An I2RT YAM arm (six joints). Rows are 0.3 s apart.
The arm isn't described. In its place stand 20 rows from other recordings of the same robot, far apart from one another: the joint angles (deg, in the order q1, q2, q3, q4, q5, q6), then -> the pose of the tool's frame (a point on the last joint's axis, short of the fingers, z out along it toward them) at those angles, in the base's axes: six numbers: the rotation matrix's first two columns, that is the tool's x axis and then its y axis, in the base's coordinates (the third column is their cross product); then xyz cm.
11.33 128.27 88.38 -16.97 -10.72 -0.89 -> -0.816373 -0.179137 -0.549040 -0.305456 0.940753 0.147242 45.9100 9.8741 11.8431
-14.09 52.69 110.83 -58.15 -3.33 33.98 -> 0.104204 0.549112 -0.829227 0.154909 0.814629 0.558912 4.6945 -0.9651 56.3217
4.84 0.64 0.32 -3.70 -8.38 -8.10 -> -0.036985 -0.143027 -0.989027 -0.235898 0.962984 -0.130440 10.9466 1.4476 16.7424
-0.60 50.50 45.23 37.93 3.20 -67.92 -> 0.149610 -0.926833 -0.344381 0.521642 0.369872 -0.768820 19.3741 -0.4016 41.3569
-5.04 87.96 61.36 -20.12 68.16 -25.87 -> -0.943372 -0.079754 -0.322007 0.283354 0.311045 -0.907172 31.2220 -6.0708 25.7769
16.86 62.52 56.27 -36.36 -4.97 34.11 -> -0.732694 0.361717 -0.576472 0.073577 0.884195 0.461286 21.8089 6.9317 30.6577
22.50 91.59 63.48 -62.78 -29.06 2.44 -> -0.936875 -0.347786 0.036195 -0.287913 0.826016 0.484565 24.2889 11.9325 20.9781
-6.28 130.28 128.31 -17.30 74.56 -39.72 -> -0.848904 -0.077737 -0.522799 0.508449 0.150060 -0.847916 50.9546 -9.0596 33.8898
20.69 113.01 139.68 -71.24 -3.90 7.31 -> -0.701801 -0.129354 -0.700530 -0.311055 0.940322 0.137987 36.7001 14.1193 44.3224
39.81 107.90 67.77 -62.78 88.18 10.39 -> -0.771080 -0.635212 0.044057 -0.053690 -0.004083 -0.998549 26.1184 17.1368 17.9458
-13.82 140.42 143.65 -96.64 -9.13 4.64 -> -0.946335 0.315043 0.072099 0.322622 0.934070 0.153063 44.6296 -10.3969 24.6463
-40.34 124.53 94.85 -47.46 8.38 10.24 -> -0.613019 0.751354 -0.244283 0.786642 0.609216 -0.100252 32.9365 -28.6524 15.5328
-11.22 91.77 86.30 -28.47 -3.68 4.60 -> -0.534505 0.187622 -0.824076 0.185409 0.977327 0.102255 36.2022 -6.9484 35.2596
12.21 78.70 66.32 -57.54 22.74 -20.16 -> -0.839208 -0.506806 -0.197174 -0.377711 0.804069 -0.459137 25.4210 4.0929 27.8124
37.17 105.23 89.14 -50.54 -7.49 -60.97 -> 0.204833 -0.932612 -0.297116 -0.950259 -0.116713 -0.288766 30.3772 23.6149 25.7649
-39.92 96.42 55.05 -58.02 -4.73 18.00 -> -0.518816 0.835655 0.180309 0.851866 0.523065 0.026956 19.7588 -16.1499 15.0937
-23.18 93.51 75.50 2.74 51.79 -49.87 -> -0.874974 -0.139808 -0.463546 0.420928 0.253441 -0.870969 33.8624 -17.5423 33.3028
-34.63 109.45 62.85 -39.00 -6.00 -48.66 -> -0.961276 -0.243573 -0.128924 -0.247024 0.968944 0.011239 27.2197 -18.3464 11.6568
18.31 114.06 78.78 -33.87 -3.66 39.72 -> -0.896548 0.375064 -0.235645 0.309212 0.910866 0.273333 38.0241 12.8221 15.9685
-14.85 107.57 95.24 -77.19 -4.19 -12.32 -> -0.998720 0.044651 -0.023774 0.042902 0.996653 0.069592 34.1657 -8.7897 26.1983
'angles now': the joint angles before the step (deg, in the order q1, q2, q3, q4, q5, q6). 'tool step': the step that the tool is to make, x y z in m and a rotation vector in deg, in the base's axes. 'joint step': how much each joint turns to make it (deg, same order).
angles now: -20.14, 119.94, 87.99, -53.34, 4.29, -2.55
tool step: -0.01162, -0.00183, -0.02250, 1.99, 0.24, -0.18
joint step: -1.01, 0.00, -5.42, 4.54, -1.83, -0.69
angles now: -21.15, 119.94, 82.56, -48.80, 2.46, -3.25
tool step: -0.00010, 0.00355, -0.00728, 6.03, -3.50, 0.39
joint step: -0.15, 0.00, -1.88, 2.96, -6.91, -0.01
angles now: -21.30, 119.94, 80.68, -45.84, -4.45, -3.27
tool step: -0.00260, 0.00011, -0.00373, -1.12, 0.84, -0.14
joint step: 0.00, 0.00, -0.91, 0.54, 1.36, 0.03
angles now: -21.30, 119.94, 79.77, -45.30, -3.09, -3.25
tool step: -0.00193, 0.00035, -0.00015, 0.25, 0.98, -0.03
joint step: -0.04, 0.00, 0.00, -1.00, 0.12, -0.02
